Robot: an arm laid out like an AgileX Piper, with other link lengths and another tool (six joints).
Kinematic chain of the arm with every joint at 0, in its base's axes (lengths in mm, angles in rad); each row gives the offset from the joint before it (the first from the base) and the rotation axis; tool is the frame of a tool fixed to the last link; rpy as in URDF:
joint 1: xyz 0 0 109.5 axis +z
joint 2: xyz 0 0 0 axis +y
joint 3: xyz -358.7 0 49 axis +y
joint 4: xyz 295 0 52 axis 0.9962 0 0.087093
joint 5: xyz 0 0 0 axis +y
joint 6: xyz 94.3 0 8.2 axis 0.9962 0 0.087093
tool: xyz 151.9 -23 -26.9 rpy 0.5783 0.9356 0.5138
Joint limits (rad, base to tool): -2.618..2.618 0..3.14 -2.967..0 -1.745..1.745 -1.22..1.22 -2.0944..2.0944
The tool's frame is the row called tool.
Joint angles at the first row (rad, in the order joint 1, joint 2, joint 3, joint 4, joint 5, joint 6):
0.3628 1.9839 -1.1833 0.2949 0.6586 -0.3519
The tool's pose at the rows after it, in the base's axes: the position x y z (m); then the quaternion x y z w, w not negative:
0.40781 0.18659 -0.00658 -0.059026 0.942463 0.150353 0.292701
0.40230 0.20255 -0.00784 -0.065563 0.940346 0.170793 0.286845
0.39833 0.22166 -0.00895 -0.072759 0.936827 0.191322 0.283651
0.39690 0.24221 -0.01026 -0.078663 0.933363 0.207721 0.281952
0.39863 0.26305 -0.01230 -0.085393 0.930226 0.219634 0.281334
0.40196 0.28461 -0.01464 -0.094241 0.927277 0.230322 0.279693
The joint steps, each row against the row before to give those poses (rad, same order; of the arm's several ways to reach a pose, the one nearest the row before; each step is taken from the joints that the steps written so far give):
0.0101 0.0076 -0.0005 0.0580 0.0108 -0.0509
0.0176 0.0057 -0.0003 0.0607 0.0032 -0.0505
0.0238 0.0096 -0.0067 0.0587 -0.0009 -0.0451
0.0283 0.0171 -0.0198 0.0429 -0.0010 -0.0236
0.0300 0.0259 -0.0350 0.0239 0.0010 -0.0060
0.0298 0.0331 -0.0487 0.0142 0.0087 0.0002

